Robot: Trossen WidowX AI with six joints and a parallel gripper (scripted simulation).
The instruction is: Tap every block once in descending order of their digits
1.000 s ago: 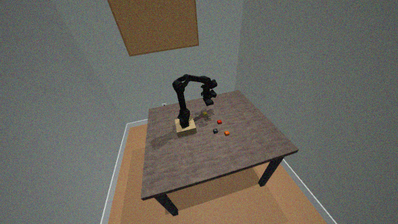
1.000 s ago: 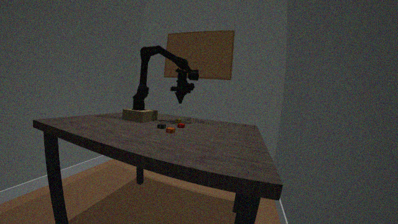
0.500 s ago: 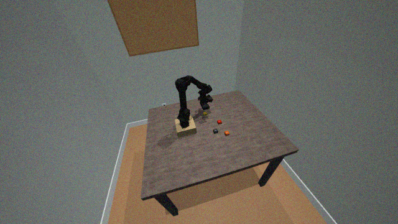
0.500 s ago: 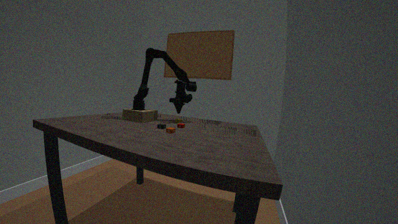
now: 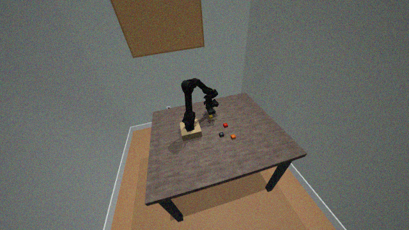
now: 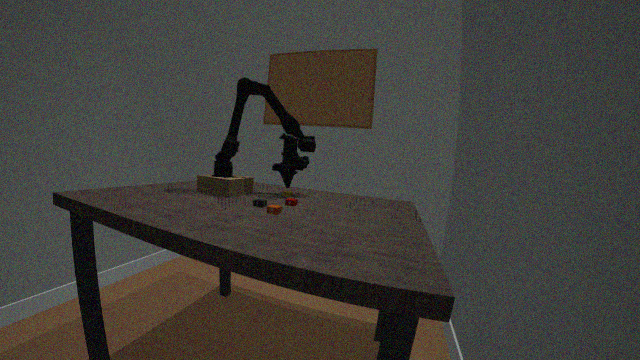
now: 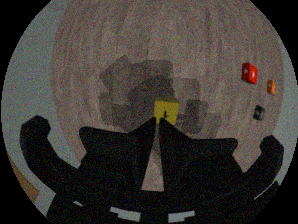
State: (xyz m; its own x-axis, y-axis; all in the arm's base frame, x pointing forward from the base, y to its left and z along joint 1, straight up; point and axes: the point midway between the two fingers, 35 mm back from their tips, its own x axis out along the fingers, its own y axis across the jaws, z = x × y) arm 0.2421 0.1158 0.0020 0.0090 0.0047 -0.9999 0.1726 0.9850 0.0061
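My gripper tip is now 10 mm to the left of the yellow block and 20 mm above it. From my gripper tip the other things lie so: red block (60 mm ahead, 180 mm to the right, 20 mm below); black block (20 mm behind, 260 mm to the right, 20 mm below); orange block (50 mm ahead, 320 mm to the right, 20 mm below).
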